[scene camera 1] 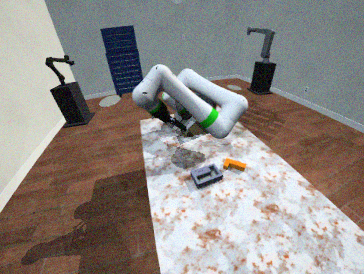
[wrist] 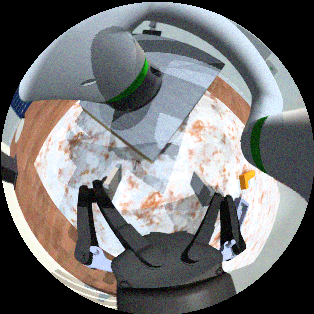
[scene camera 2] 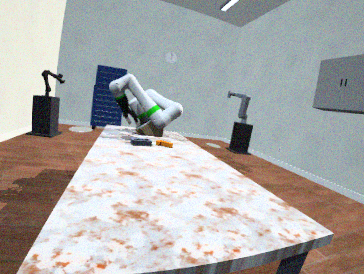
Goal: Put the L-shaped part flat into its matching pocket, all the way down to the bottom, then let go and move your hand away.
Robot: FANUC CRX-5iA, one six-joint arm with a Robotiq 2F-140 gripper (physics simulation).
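Seen in the pictures: gripper, fingertip midpoint: (scene camera 1: 179, 129) (wrist: 157, 174) (scene camera 2: 134, 124); arm's base, link origin: (wrist: 130, 82) (scene camera 2: 146, 120).
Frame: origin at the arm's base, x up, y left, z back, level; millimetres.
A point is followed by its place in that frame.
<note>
The orange L-shaped part (scene camera 1: 235, 165) @[x -95, y 140, z -514 mm] (scene camera 2: 164, 144) @[x -107, y 138, z -513 mm] (wrist: 246, 179) @[x -90, y 111, z -483 mm] lies flat on the table, just beside the grey-blue pocket block. The block (scene camera 1: 195, 175) @[x -84, y -92, z -536 mm] (scene camera 2: 141, 142) @[x -97, y -31, z -579 mm] sits on the table with its opening facing up; in the wrist view part of the block (wrist: 243, 212) @[x -94, y 0, z -561 mm] shows behind the right finger. The exact outline of the pocket is hard to make out. My gripper (wrist: 157, 174) @[x -32, y -110, z -183 mm] is wide open, with no object between its fingers. It hangs above the table near the arm's base, well away from the part and the block.
The arm's base stands on a grey mount (wrist: 175, 95) @[x 14, y 25, z -108 mm] at the far end of the marble-patterned table (scene camera 1: 215, 220) @[x -120, y -63, z -755 mm] (scene camera 2: 165, 200) @[x -120, y 61, z -1295 mm]. The folded arm reaches over that end. A blue cabinet (scene camera 1: 122, 60) and two pedestals with small arms (scene camera 1: 72, 102) (scene camera 1: 262, 77) stand on the floor beyond.
</note>
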